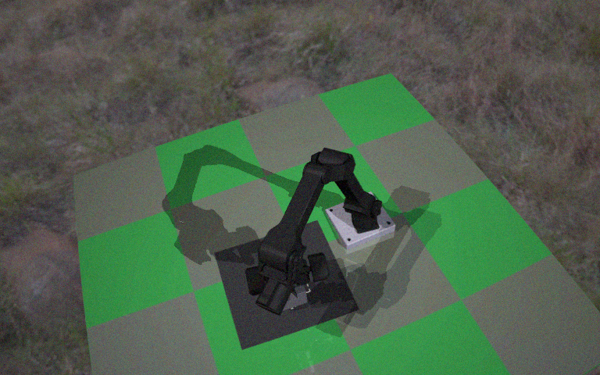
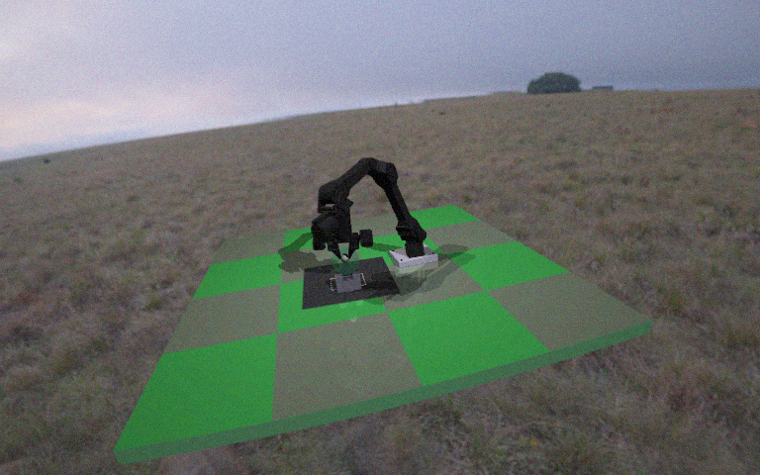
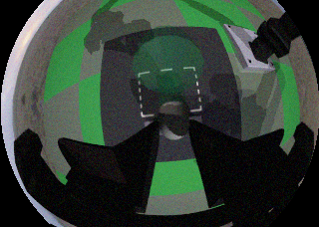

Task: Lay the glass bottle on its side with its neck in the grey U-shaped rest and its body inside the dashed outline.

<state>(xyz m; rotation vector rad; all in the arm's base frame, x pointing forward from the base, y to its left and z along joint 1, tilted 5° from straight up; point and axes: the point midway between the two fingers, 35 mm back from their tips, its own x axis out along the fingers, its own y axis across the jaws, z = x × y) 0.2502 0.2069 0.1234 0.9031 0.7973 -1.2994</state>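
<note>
My gripper tip is now 50 mm to the left of the green glass bottle and 30 mm above it. The rest, counted from my gripper tip: dark mat: 120 mm below, 70 mm to the right, 10 mm ahead.
</note>
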